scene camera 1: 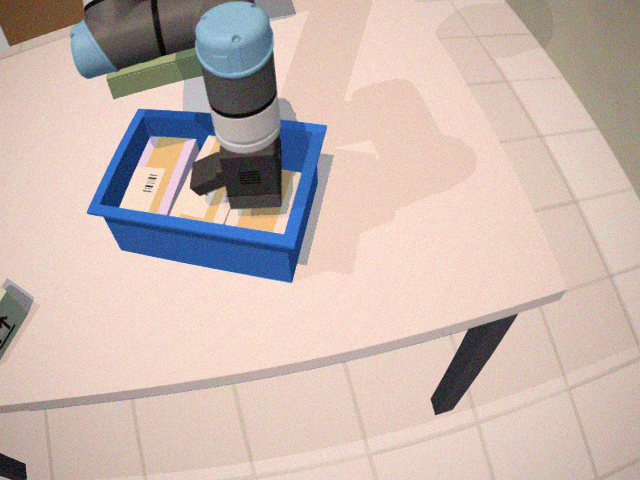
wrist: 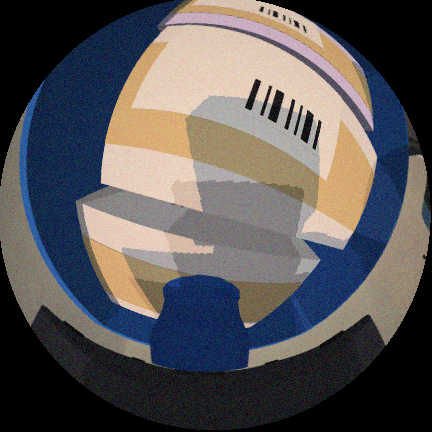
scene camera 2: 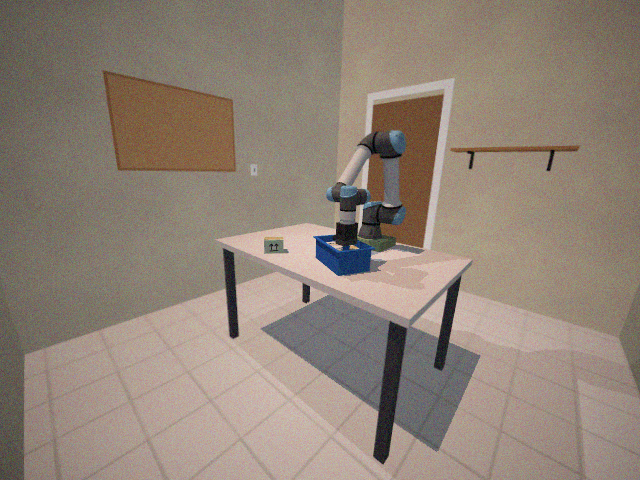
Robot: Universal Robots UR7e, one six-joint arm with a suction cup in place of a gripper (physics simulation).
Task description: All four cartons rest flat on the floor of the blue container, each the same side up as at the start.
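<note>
The blue container stands on the table with three cartons side by side inside. A lilac-sided carton is at the left in scene camera 1. A white-and-tan carton with a barcode is in the middle. The right carton, white and tan, lies under the tool. My suction gripper is down inside the container, its blue cup against the right carton's top; the contact edge is hidden. A green carton with arrows stands on the table outside.
The container's walls rise around the tool on all sides. The arm's green base block stands behind the container. The table's front edge runs below the container in scene camera 1.
</note>
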